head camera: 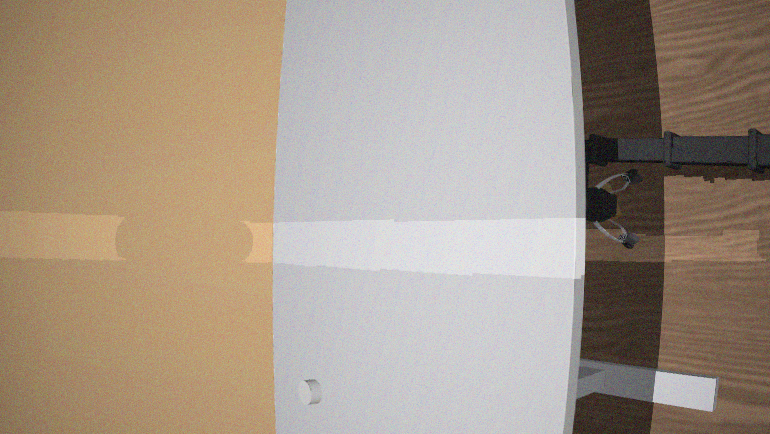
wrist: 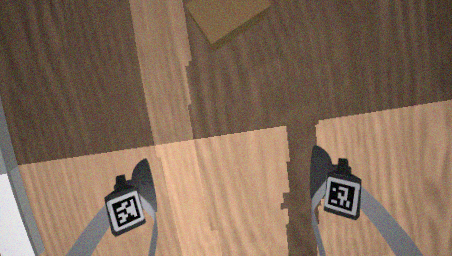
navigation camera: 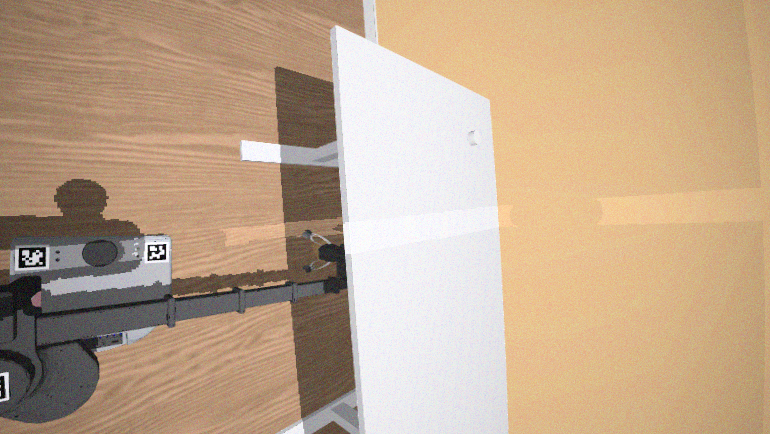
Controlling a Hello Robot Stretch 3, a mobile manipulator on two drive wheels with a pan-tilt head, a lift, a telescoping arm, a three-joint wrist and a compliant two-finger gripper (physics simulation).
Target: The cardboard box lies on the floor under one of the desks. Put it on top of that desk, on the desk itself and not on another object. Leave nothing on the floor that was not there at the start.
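Frame: origin at the robot's base, x ahead, y left, z up, level; millimetres.
Where they show: gripper, between the fingertips: (head camera: pixel 636 209) (wrist: pixel 231 171) (navigation camera: pixel 304 250); robot's base, origin of its link: (navigation camera: pixel 100 251).
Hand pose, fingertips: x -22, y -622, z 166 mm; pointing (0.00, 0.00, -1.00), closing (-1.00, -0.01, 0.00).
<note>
Things, the pixels of their centre, and the offset from my fingertips. "pt": a spot on its surface instead. Level surfaces: height alone.
- cardboard box, middle of its body: (wrist: pixel 228 11) (head camera: pixel 602 204) (navigation camera: pixel 322 249) 141 mm down, 10 mm back, 175 mm right
- white desk, height of its surface: 554 mm up
- small white cylinder, middle of its body: (head camera: pixel 310 392) (navigation camera: pixel 474 138) 566 mm up, 403 mm ahead, 348 mm right
- desk leg, a spot on its surface: (wrist: pixel 14 210) pt 141 mm down, 382 mm ahead, 103 mm left
The cardboard box (wrist: pixel 225 17) lies on the shaded floor at the top edge of the wrist view, where only part of it shows, with one corner towards the gripper. It is ahead of the fingertips and apart from them. In the head and navigation views it is mostly or wholly hidden behind the gripper. My gripper (head camera: pixel 631 208) (navigation camera: pixel 307 251) (wrist: pixel 231 171) is open, with nothing between its fingers. It is beside the front edge of the white desk (head camera: pixel 431 134) (navigation camera: pixel 420 161), lower than the desk top, with the fingers apart above the floor.
A small white cylinder (head camera: pixel 309 391) (navigation camera: pixel 473 137) stands on the desk near the wall. A desk leg (head camera: pixel 684 390) (navigation camera: pixel 260 150) (wrist: pixel 14 210) reaches out along the floor; another leg (navigation camera: pixel 293 428) is at the bottom of the navigation view. A tan wall (head camera: pixel 134 107) (navigation camera: pixel 620 107) is behind the desk.
</note>
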